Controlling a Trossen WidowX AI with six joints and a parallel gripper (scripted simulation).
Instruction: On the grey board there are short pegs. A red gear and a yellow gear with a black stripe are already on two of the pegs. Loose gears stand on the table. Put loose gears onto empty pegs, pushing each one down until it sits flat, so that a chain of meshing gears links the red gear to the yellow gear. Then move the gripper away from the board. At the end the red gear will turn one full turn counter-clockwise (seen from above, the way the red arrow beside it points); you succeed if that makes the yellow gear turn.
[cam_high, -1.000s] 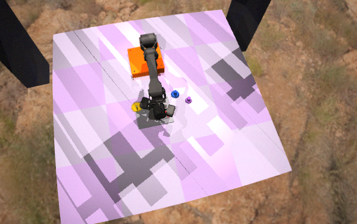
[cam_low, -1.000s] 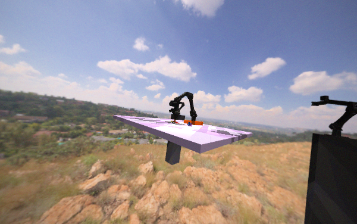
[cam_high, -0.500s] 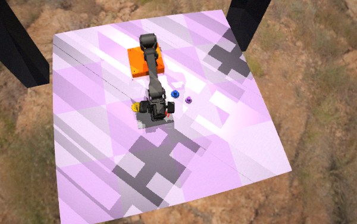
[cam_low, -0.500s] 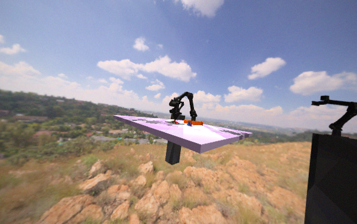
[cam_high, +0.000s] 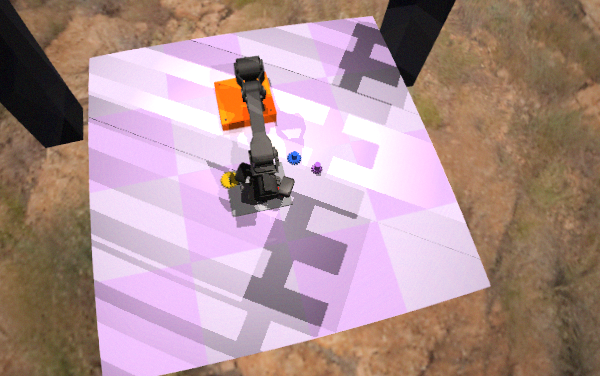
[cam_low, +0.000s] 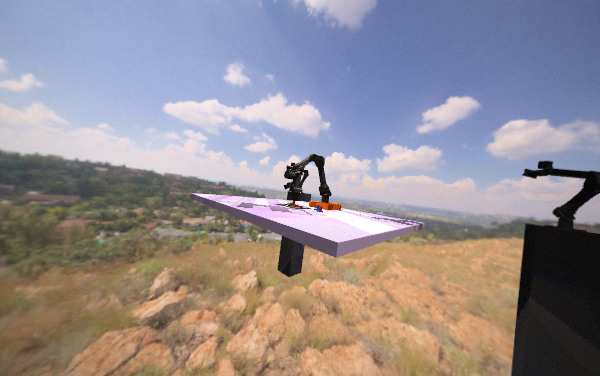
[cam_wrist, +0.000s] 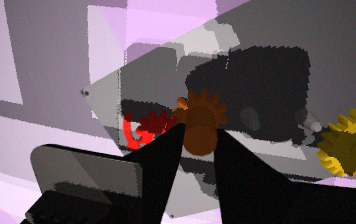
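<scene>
The orange gear is 10 mm below my gripper tip. From my gripper tip the other things lie so: red gear 40 mm to the left, 30 mm below; red arrow 10 mm ahead, 60 mm to the left, 30 mm below; yellow gear 80 mm behind, 110 mm to the right, 30 mm below.
</scene>
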